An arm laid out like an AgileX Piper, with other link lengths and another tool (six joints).
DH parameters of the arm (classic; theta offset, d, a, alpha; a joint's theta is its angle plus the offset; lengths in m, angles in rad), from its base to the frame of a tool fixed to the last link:
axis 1: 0 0.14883 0 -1.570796
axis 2: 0.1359 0 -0.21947 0
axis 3: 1.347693 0 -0.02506 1.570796
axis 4: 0 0.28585 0 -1.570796
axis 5: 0 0 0 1.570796
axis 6: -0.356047 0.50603 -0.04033 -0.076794
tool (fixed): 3.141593 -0.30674 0 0
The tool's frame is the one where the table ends.
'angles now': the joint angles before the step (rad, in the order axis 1, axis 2, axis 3, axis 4, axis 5, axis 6). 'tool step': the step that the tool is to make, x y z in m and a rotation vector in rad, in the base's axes. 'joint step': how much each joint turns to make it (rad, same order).
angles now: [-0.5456, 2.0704, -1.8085, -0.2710, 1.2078, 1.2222]
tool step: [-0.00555, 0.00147, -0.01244, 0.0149, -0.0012, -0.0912]
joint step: [0.0000, 0.0287, -0.0039, -0.0033, 0.0061, 0.0949]
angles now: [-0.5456, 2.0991, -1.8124, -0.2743, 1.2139, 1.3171]
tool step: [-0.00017, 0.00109, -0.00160, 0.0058, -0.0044, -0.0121]
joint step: [0.0000, 0.0022, 0.0001, 0.0055, -0.0001, 0.0116]
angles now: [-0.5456, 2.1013, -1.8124, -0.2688, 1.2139, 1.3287]
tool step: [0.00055, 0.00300, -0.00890, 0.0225, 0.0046, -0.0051]
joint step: [0.0000, 0.0161, 0.0000, 0.0170, 0.0000, 0.0017]
